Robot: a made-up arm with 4 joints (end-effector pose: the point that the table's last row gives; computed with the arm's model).
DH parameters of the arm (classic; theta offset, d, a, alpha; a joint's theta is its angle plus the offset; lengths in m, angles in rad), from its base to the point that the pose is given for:
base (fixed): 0 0.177 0.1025 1.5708
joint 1: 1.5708 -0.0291 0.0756 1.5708
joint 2: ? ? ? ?
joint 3: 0 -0.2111 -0.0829 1.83
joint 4: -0.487 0 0.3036 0
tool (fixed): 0.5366 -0.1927 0 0
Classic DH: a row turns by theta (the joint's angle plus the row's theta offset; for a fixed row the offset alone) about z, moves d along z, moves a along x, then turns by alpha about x.
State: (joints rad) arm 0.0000 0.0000 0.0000 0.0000
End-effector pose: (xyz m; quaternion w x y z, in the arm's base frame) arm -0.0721 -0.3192 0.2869 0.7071 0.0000 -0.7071 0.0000
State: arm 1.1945 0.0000 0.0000 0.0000
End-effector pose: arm -0.0639 -0.3192 0.0550 0.1870 0.0001 -0.9824 0.0000
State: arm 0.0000 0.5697 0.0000 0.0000
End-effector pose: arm -0.0721 -0.2827 0.0937 0.6786 0.1987 -0.6786 -0.1987
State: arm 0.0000 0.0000 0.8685 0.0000
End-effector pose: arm -0.0115 -0.3235 0.0508 0.9287 0.0906 -0.3543 -0.0620
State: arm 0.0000 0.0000 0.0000 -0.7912
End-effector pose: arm -0.0721 -0.4586 0.0990 0.6525 0.2725 -0.6525 -0.2725
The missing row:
joint 2: 0.0497 -0.3132 -0.1338 1.3116
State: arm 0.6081 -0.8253 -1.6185 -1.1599
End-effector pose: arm -0.4595 -0.2071 0.3902 0.0349 -0.2019 0.8207 -0.5333
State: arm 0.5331 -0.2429 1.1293 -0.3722
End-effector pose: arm -0.0051 -0.4465 -0.0529 0.8479 0.1009 -0.4764 -0.2095
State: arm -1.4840 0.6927 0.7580 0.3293
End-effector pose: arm -0.0980 -0.0981 0.2428 0.9089 0.2013 0.2637 -0.2527
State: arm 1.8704 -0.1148 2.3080 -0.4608
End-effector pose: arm 0.5225 -0.3566 -0.2274 0.7958 0.3283 -0.4826 -0.1613
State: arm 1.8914 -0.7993 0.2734 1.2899
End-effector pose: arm 0.1129 0.0029 0.0267 0.0402 -0.8344 -0.5412 -0.0961
